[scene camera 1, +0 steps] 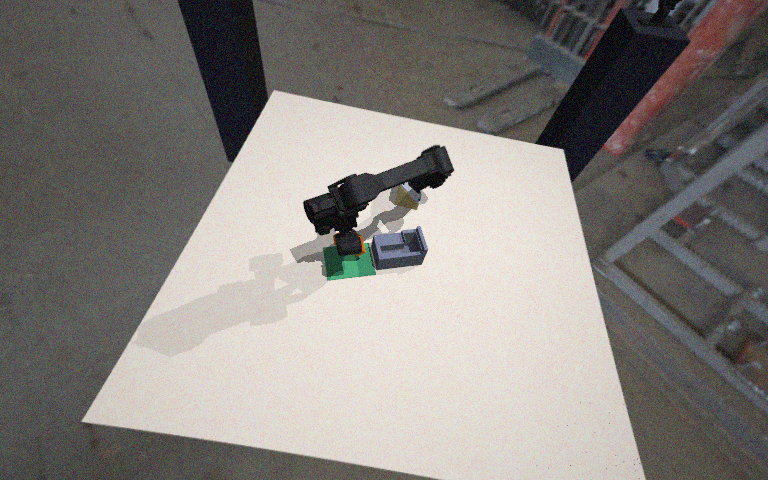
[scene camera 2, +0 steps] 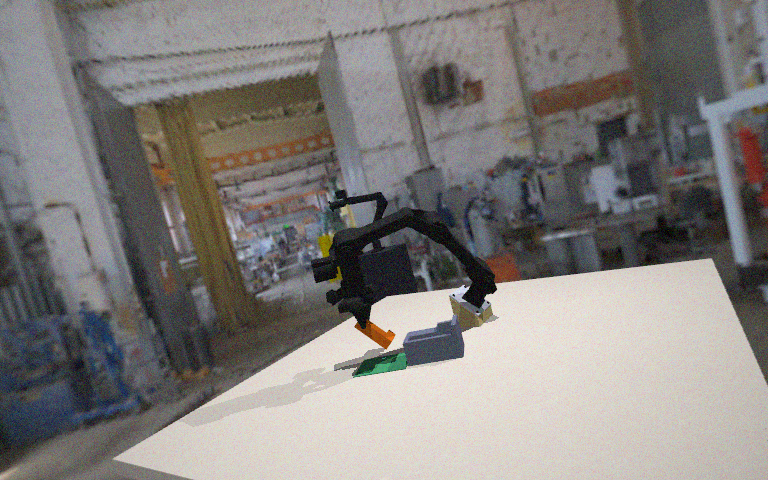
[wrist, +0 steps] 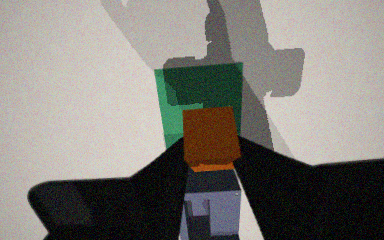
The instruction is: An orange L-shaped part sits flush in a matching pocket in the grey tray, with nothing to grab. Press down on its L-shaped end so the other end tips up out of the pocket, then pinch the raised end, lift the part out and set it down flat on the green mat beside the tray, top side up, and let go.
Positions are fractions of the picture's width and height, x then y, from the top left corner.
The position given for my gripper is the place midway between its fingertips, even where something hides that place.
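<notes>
A green mat is visible in scene camera 2 (scene camera 2: 0.51, 0.76), as is my gripper (scene camera 2: 0.48, 0.68). Scene camera 1 also shows the gripper (scene camera 1: 0.45, 0.50) and the green mat (scene camera 1: 0.44, 0.56). In the wrist view: my gripper (wrist: 0.54, 0.59), holding an orange L-shaped part (wrist: 0.55, 0.59), and the mat (wrist: 0.57, 0.36).
</notes>
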